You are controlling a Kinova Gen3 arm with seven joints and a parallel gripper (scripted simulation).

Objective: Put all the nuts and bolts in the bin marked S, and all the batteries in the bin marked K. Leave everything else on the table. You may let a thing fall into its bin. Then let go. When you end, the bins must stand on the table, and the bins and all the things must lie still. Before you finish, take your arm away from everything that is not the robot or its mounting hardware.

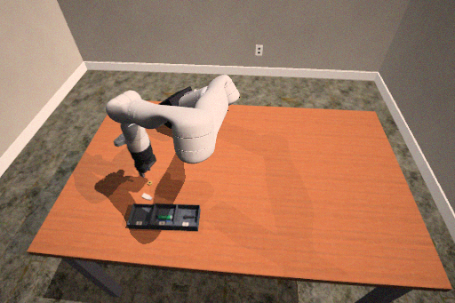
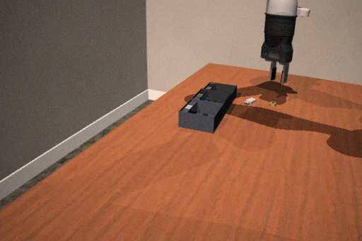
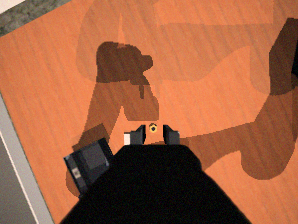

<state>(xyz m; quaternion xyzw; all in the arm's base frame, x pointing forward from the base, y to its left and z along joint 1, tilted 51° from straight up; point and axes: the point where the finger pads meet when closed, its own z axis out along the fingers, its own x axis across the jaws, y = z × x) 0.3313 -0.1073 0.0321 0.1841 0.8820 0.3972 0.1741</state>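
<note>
Right now my hand is 80 mm above the yellow nut and 10 mm to the right of it. From my hand the other things lie so: three-compartment bin tray (130 mm to the left, 130 mm ahead, 70 mm below); green battery (130 mm to the left, 130 mm ahead, 70 mm below); USB stick (80 mm below, 70 mm ahead, 30 mm to the left).
</note>
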